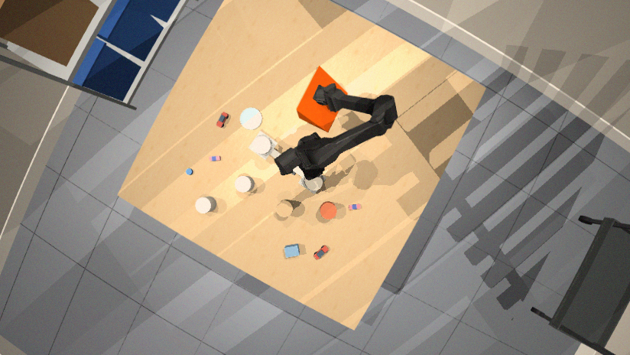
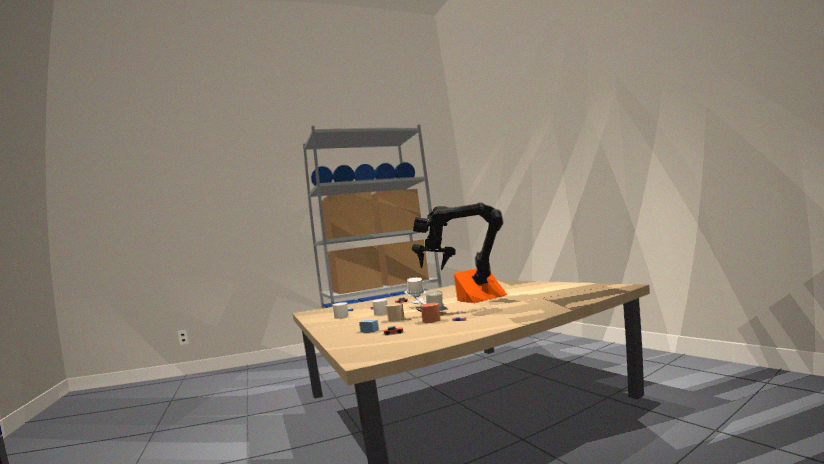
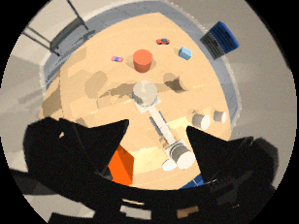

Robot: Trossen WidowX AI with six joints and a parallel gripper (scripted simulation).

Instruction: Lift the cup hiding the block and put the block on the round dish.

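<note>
The small grey block lies 40 mm ahead of my gripper tip, 50 mm to the left of it and 150 mm below it. Also, from my gripper tip: round pale blue dish (110 mm behind, 320 mm to the right, 180 mm below); terracotta cup (110 mm ahead, 180 mm to the left, 150 mm below); blue cube (360 mm ahead, 90 mm to the left, 170 mm below).
</note>
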